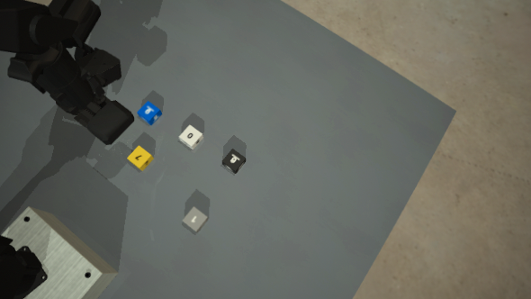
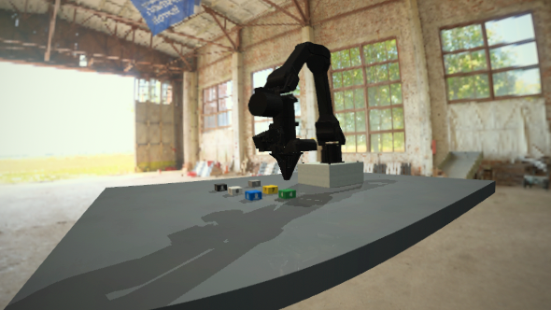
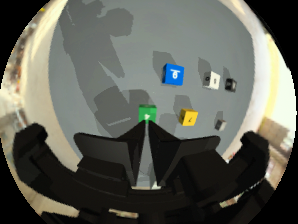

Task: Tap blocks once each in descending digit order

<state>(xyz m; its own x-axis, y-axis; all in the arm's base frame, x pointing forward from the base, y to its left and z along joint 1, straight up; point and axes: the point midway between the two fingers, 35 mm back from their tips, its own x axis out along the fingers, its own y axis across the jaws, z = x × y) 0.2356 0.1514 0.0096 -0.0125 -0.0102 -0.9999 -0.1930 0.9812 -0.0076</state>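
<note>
The green block is 40 mm below my gripper tip. From my gripper tip the other things lie so: white block (120 mm to the right, 110 mm ahead, 40 mm below); then blue block (80 mm ahead, 40 mm below, 30 mm to the right); then yellow block (90 mm to the right, 40 mm below, 10 mm ahead).
</note>
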